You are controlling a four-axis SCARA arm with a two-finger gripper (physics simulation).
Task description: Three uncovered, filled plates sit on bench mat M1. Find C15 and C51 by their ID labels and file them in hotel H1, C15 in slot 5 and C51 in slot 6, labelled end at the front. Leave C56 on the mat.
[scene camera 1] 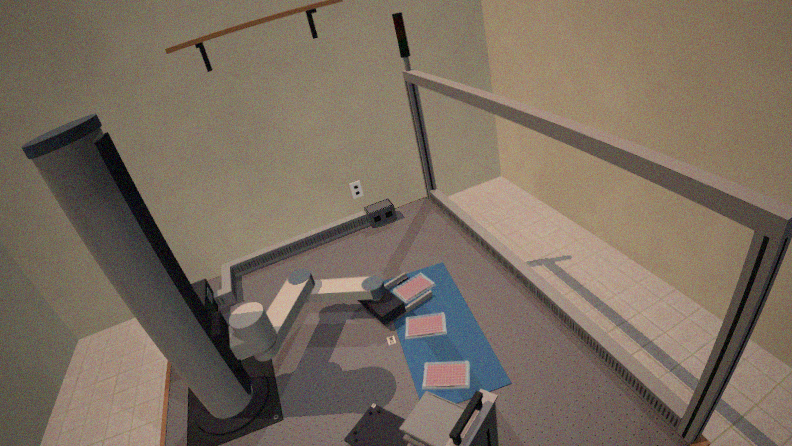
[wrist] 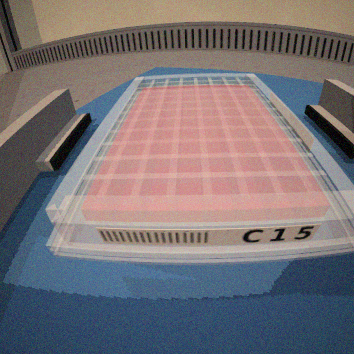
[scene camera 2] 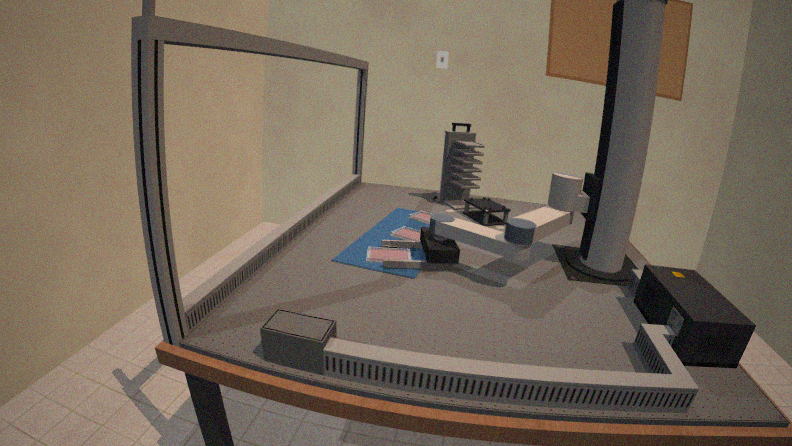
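Seen in the pictures: gripper, fingertip midpoint: [scene camera 1: 418, 283] [wrist: 199, 93] [scene camera 2: 382, 252]; arm's base, origin of the base link: [scene camera 1: 233, 401] [scene camera 2: 599, 268].
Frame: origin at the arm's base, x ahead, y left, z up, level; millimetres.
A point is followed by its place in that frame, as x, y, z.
Plate C15 [scene camera 1: 412, 288] {677, 141, 29} [scene camera 2: 387, 254] {688, 161, 29} [wrist: 200, 165] {646, 143, 28}, clear with pink wells, lies on blue mat M1 [scene camera 1: 471, 354] {687, -237, 31} [scene camera 2: 354, 252] [wrist: 150, 325]; its C15 label faces the wrist camera. My gripper [scene camera 1: 419, 285] {704, 153, 30} [scene camera 2: 384, 254] {704, 153, 30} [wrist: 199, 93] {704, 153, 30} is open, one finger on each side of C15, with a gap at both sides in the wrist view. A middle plate [scene camera 1: 425, 325] {643, -43, 30} [scene camera 2: 406, 233] {665, -33, 29} and a plate nearest the hotel [scene camera 1: 446, 375] {614, -243, 25} [scene camera 2: 421, 216] {641, -233, 29} lie on the mat; their labels cannot be read. Hotel H1 [scene camera 1: 435, 418] {495, -509, 289} [scene camera 2: 447, 171] {575, -528, 152} stands beyond the mat's end; its shelves show in scene camera 2.
A low black stand [scene camera 1: 376, 426] {387, -329, 73} [scene camera 2: 486, 207] {400, -312, 72} is beside the hotel. A small marker tile [scene camera 1: 391, 340] {529, -27, 13} lies by the mat. A grey box [scene camera 1: 379, 212] {739, 630, 77} [scene camera 2: 298, 337] {735, 704, 87} and slotted duct [scene camera 2: 498, 382] {392, 705, 60} line one bench edge. A tall frame [scene camera 1: 581, 144] {1004, -296, 594} [scene camera 2: 249, 47] {1004, 391, 587} stands along another.
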